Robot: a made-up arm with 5 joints.
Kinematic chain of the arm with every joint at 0, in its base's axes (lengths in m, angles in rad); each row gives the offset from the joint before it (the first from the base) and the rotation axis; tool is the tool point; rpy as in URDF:
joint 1: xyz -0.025 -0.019 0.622 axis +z
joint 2: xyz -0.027 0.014 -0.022 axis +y
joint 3: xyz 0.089 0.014 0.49 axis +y
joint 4: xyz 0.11 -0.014 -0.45 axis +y
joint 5: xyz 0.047 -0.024 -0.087 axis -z
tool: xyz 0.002 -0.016 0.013 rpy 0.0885 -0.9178 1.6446
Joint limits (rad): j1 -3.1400..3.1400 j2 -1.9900..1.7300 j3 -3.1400..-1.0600 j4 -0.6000..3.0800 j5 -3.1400..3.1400
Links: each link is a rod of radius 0.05 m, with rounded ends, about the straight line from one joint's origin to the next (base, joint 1, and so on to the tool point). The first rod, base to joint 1, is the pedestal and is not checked.
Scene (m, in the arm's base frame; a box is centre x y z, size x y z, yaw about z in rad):
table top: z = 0
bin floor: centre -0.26 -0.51 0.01 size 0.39 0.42 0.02 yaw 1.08
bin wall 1: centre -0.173 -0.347 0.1 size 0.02 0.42 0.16 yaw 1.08
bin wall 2: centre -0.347 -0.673 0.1 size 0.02 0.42 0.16 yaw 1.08
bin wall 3: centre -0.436 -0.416 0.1 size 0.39 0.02 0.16 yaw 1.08
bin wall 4: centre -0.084 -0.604 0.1 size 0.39 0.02 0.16 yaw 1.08
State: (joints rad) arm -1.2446 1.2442 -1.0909 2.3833 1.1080
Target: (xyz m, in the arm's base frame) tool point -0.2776 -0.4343 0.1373
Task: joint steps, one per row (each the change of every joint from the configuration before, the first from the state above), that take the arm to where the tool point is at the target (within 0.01 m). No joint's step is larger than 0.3 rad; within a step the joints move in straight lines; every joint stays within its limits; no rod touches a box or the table.
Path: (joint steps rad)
1: -0.0773 -0.2590 0.0077 0.0643 -0.0818
2: -0.0774 -0.2589 0.0078 0.0643 -0.0819
3: -0.0773 -0.2590 0.0077 0.0644 -0.0818
4: -0.0773 -0.2590 0.0077 0.0643 -0.0818
5: -0.1048 0.2515 -0.0733 -0.0648 0.0604
6: -0.1047 0.2515 -0.0734 -0.0648 0.0604
7: -0.1047 0.2515 -0.0733 -0.0648 0.0603
8: -0.1048 0.2515 -0.0733 -0.0648 0.0604
9: -0.1047 0.2515 -0.0733 -0.0647 0.0604

